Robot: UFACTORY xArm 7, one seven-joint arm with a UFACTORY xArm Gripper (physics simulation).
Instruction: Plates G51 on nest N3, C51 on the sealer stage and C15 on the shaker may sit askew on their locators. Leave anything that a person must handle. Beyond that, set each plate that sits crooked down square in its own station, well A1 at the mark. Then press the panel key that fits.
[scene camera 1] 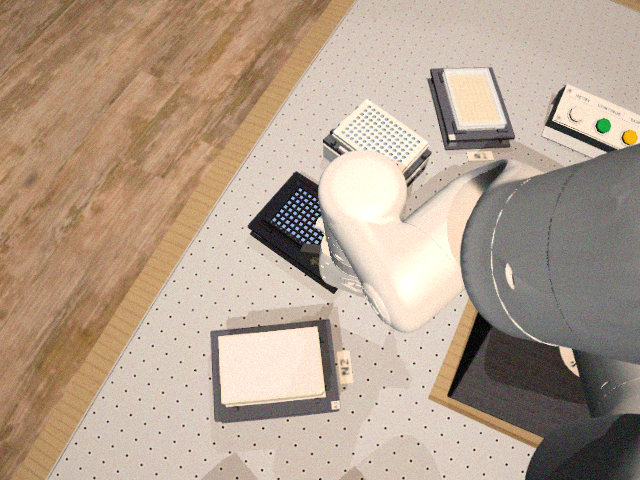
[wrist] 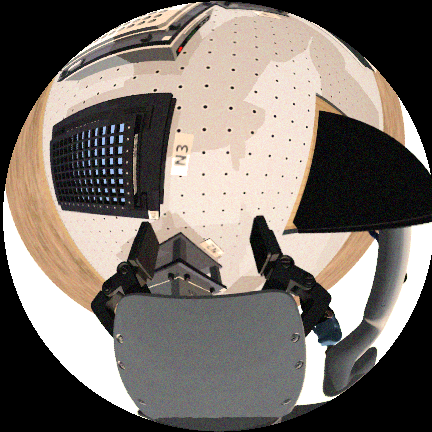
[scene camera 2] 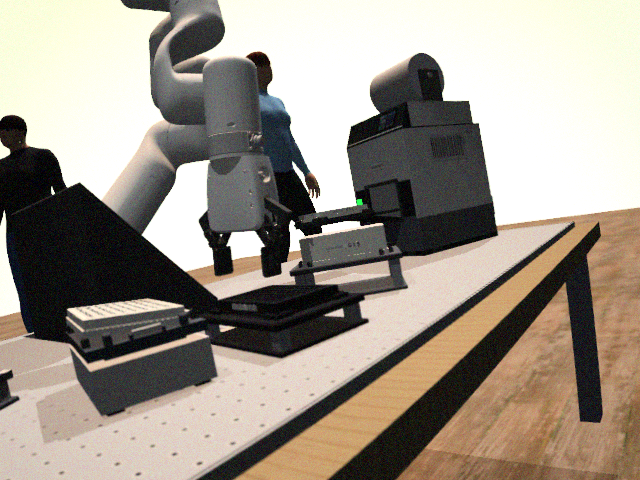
My gripper is open, with nothing in its grasp. Also in view: a cream plate.
